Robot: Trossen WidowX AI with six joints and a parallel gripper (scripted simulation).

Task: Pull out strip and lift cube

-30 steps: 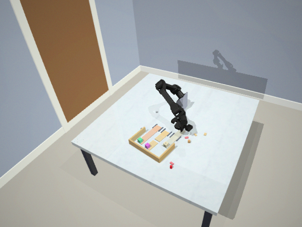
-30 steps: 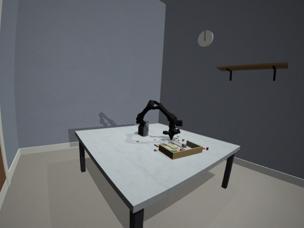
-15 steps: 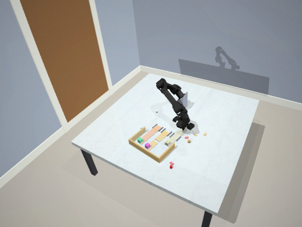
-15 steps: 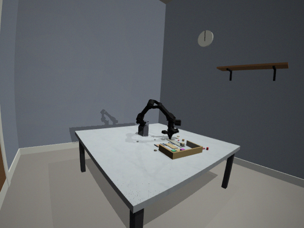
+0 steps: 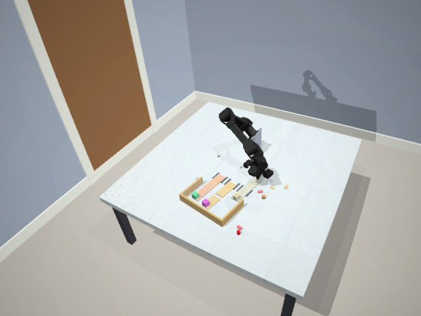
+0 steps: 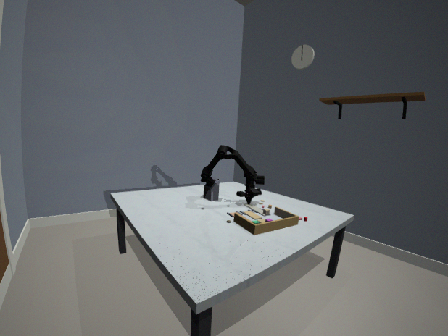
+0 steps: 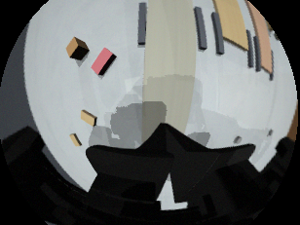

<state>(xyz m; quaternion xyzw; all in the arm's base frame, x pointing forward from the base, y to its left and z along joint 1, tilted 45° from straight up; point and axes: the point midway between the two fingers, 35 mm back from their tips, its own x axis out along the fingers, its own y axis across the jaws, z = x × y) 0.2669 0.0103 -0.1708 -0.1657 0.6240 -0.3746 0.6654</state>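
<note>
Right now my gripper tip is 90 mm short of the pale strip and 30 mm to the left of it. Round my gripper tip: orange block (130 mm ahead, 80 mm to the left); then labelled cube (190 mm ahead, 60 mm to the right, 20 mm above).
</note>
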